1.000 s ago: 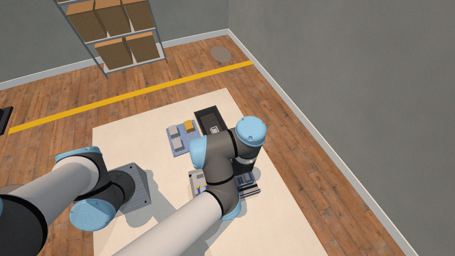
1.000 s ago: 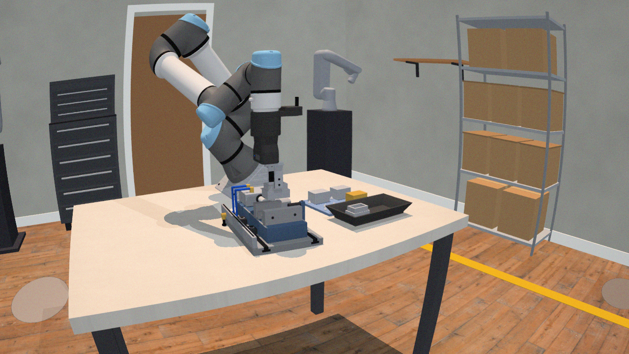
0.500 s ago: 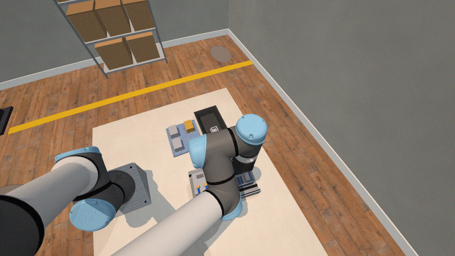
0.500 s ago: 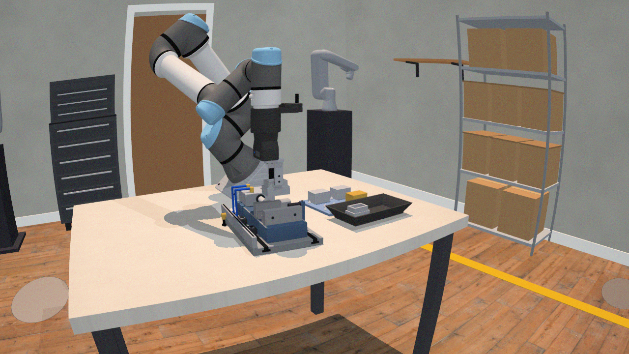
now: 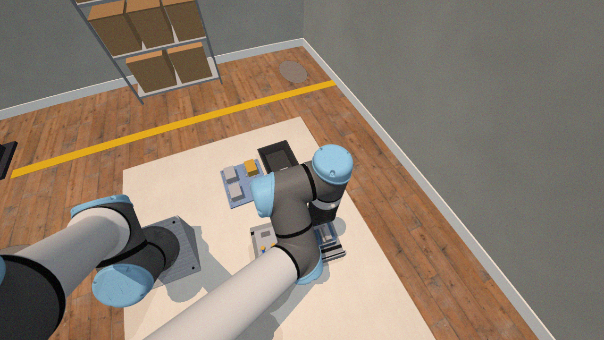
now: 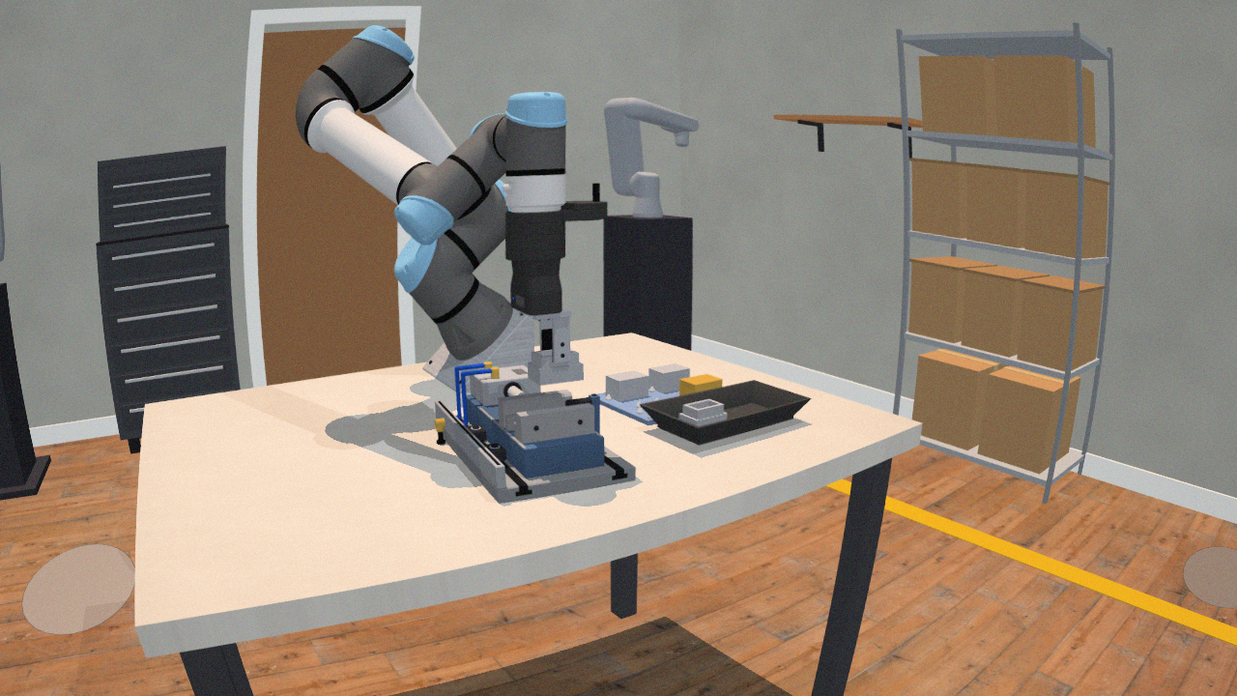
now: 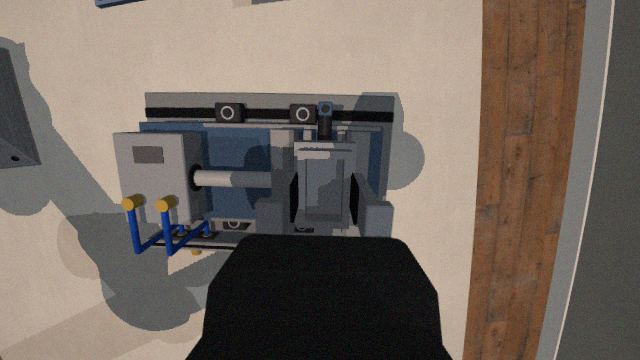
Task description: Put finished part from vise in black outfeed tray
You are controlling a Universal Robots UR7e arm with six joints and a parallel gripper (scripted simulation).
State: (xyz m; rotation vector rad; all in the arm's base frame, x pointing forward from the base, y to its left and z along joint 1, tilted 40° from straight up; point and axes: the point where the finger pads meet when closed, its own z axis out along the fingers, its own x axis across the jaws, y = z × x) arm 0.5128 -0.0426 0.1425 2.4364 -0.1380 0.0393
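Now: the yellow block 35 cm to the left of my hand, 15 cm below it and 13 cm behind it. Also, from my hand: grey actuator box (17 cm behind, 9 cm below, 1 cm to the left).
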